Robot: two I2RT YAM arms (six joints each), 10 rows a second.
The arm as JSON. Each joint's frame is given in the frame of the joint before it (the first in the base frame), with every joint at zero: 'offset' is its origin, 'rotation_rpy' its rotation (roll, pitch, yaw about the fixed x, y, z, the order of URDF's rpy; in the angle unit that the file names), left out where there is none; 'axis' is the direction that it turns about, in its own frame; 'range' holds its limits. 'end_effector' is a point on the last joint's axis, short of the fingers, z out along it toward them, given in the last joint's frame.
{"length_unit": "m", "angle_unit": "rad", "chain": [
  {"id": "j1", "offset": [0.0, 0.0, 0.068], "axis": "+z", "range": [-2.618, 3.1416]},
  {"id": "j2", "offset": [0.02, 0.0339, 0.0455], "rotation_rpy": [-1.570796, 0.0, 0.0], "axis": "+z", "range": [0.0, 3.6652]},
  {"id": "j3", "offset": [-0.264, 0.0, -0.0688], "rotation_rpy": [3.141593, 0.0, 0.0], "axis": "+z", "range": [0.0, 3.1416]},
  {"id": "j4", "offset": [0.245, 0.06, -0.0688], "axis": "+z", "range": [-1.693, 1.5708]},
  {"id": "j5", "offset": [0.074, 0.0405, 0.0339], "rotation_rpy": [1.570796, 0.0, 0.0], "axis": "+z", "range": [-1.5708, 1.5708]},
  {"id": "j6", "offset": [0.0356, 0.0, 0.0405], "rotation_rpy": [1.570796, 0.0, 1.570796], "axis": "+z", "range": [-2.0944, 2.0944]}
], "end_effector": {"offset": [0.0, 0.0, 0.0], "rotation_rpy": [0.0, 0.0, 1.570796]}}
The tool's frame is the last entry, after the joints.
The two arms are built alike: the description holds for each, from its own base.
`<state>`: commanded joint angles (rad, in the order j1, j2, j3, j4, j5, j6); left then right.
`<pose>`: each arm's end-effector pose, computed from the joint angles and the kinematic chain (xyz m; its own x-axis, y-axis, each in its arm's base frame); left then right.
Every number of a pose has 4 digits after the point.
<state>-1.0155 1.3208 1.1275 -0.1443 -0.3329 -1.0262 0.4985 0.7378 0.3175 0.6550 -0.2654 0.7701</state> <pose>0.1724 -0.2558 0.3455 -0.6383 -0.5045 -0.5814 0.1825 0.6346 -0.7510 0.1520 0.0934 0.2711 -0.3306 0.5850 -0.7406 -0.6342 0.4434 0.6333</pose>
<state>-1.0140 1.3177 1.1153 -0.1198 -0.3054 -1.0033 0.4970 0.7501 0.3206 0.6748 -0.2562 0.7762</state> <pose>0.1720 -0.2561 0.3444 -0.6456 -0.4847 -0.5901 0.2131 0.6278 -0.7487 0.1537 0.0936 0.2723 -0.3222 0.5962 -0.7353 -0.6329 0.4420 0.6357</pose>
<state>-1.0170 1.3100 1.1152 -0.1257 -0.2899 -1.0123 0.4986 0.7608 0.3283 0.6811 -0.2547 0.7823</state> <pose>0.1699 -0.2554 0.3460 -0.6580 -0.4811 -0.5793 0.2158 0.6166 -0.7571 0.1551 0.0947 0.2740 -0.3241 0.6003 -0.7312 -0.6327 0.4371 0.6393</pose>
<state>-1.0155 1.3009 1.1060 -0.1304 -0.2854 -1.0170 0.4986 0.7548 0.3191 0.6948 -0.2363 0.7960</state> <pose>0.1688 -0.2531 0.3448 -0.6625 -0.4802 -0.5749 0.2115 0.6163 -0.7586 0.1542 0.0935 0.2732 -0.3168 0.6185 -0.7191 -0.6251 0.4341 0.6488</pose>
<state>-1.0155 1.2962 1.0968 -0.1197 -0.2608 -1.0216 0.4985 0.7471 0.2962 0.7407 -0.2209 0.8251</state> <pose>0.1677 -0.2529 0.3439 -0.6765 -0.4728 -0.5646 0.2201 0.6019 -0.7677 0.1519 0.0916 0.2712 -0.3079 0.6485 -0.6962 -0.6260 0.4130 0.6615</pose>
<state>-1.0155 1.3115 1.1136 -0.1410 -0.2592 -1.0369 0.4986 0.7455 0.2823 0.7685 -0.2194 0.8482</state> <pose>0.1694 -0.2557 0.3433 -0.6865 -0.4717 -0.5533 0.2023 0.6070 -0.7685 0.1506 0.0908 0.2695 -0.3123 0.6636 -0.6798 -0.6272 0.3934 0.6721</pose>
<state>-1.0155 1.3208 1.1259 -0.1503 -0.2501 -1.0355 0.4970 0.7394 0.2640 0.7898 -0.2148 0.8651</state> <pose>0.1703 -0.2577 0.3440 -0.6935 -0.4629 -0.5520 0.2039 0.6088 -0.7667 0.1491 0.0895 0.2662 -0.3139 0.6758 -0.6669 -0.6246 0.3821 0.6811</pose>
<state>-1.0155 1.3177 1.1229 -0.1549 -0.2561 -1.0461 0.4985 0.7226 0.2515 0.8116 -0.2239 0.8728</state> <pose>0.1699 -0.2568 0.3434 -0.6933 -0.4706 -0.5457 0.1926 0.6088 -0.7696 0.1455 0.0882 0.2667 -0.3095 0.6821 -0.6626 -0.6425 0.3637 0.6745</pose>
